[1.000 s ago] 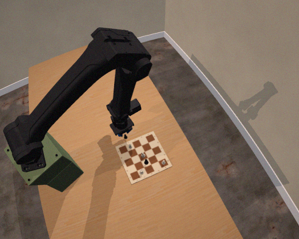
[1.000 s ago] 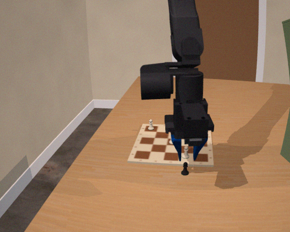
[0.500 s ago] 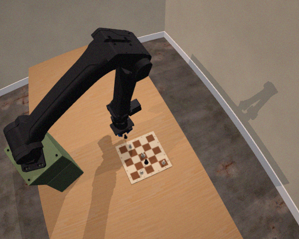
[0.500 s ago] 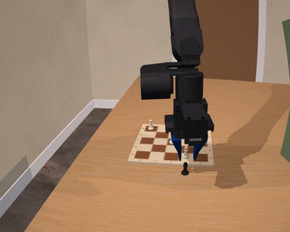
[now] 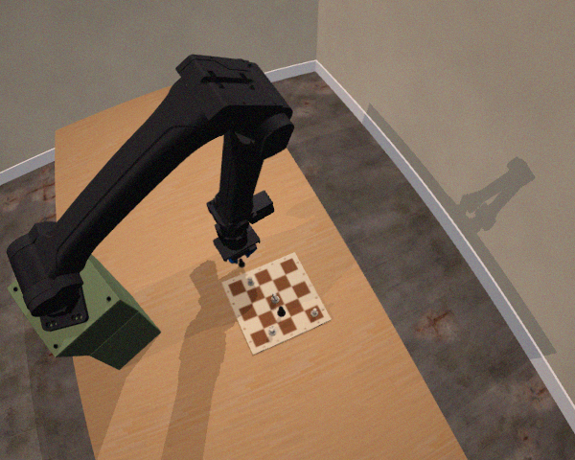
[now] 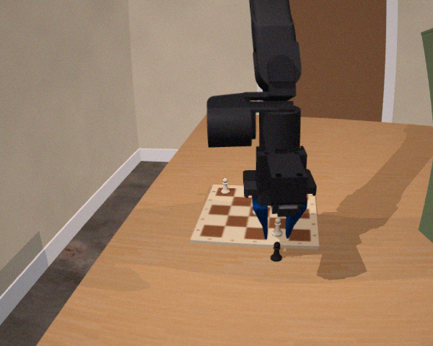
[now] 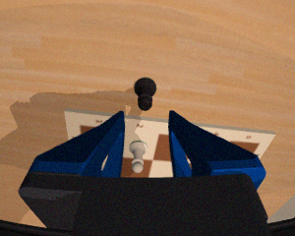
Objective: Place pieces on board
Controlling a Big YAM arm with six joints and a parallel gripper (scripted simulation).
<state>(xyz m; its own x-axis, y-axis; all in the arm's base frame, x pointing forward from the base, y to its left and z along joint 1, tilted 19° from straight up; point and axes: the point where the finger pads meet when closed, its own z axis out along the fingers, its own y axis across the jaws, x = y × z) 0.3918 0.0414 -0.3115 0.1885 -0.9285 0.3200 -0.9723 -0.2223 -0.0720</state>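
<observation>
Right now my hand is 3 cm above the black pawn. Round my hand: tall black piece 5 cm ahead, 17 cm to the right, 2 cm below; tall white piece 5 cm ahead, 13 cm to the right, 3 cm below; chessboard 4 cm ahead, 13 cm to the right, 4 cm below.
</observation>
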